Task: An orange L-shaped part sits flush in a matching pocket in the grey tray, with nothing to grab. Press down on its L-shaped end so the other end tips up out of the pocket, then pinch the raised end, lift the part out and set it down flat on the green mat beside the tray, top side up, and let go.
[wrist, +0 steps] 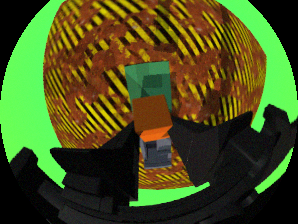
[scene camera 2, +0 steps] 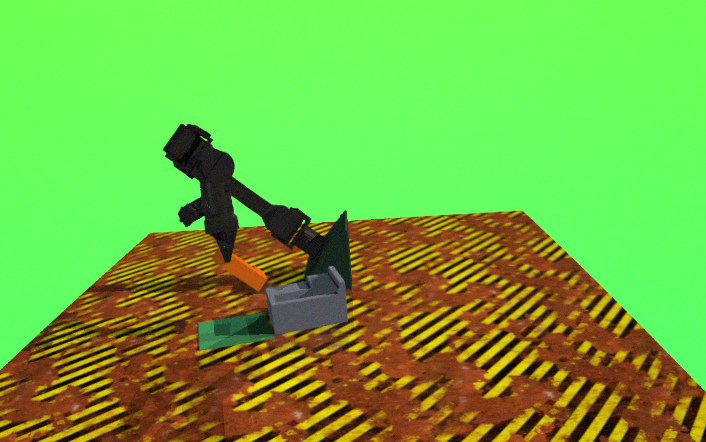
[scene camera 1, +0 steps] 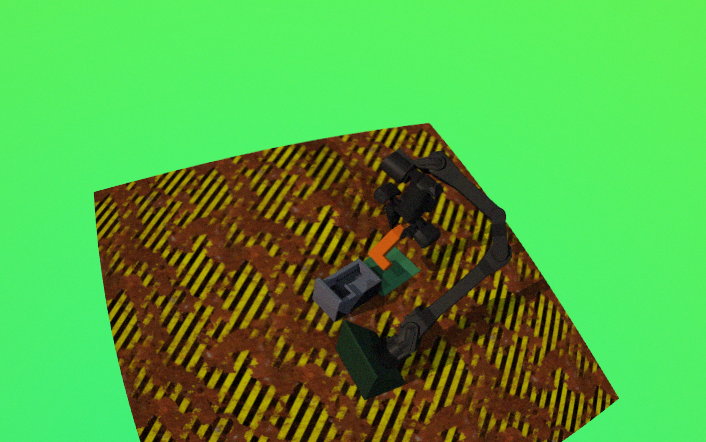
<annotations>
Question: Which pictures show my gripper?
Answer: The wrist view, scene camera 2 and scene camera 1: all of them.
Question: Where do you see an orange L-shaped part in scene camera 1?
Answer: At 392,239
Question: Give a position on a green mat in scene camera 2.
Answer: At 214,334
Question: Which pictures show the orange L-shaped part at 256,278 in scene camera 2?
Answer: The wrist view, scene camera 2 and scene camera 1: all of them.
</annotations>
